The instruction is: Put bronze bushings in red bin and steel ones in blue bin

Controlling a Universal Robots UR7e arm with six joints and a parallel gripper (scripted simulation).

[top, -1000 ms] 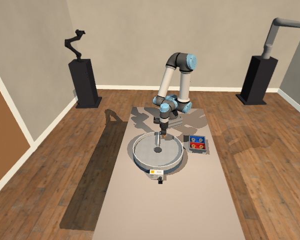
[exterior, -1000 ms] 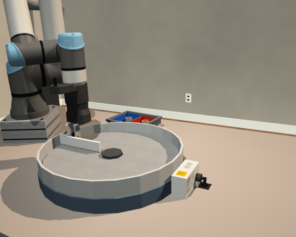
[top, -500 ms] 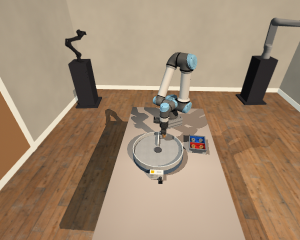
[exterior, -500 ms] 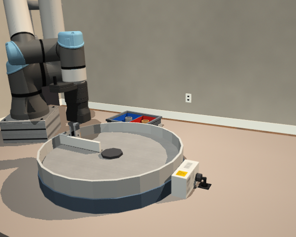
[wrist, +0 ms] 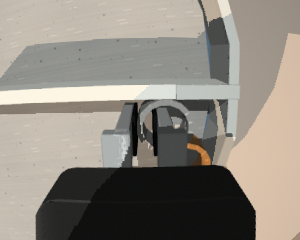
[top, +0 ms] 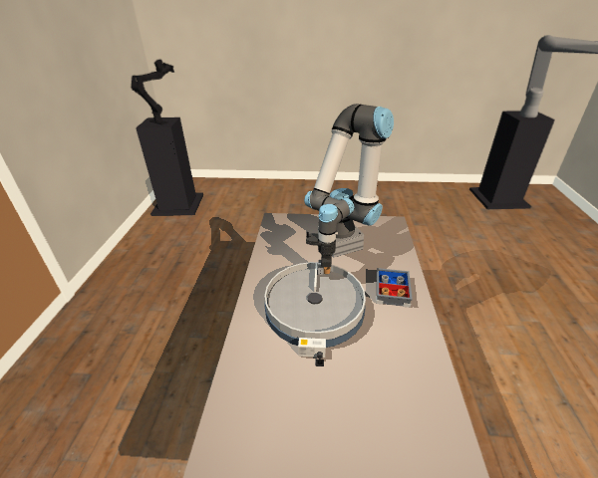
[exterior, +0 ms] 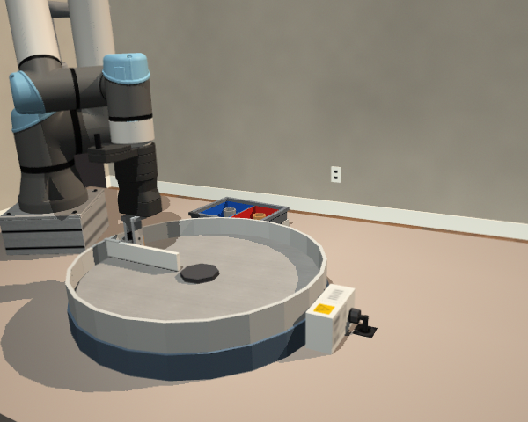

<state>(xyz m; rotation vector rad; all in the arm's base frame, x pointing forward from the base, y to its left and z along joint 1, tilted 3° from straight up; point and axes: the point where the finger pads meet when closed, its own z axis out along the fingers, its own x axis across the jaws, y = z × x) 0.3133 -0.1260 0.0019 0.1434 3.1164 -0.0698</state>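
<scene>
The bin lies 6 cm ahead of my hand, 33 cm to the left of it and 6 cm below it. The rest, counted from my hand: round turntable (15 cm ahead, 3 cm to the right, 3 cm below).
</scene>
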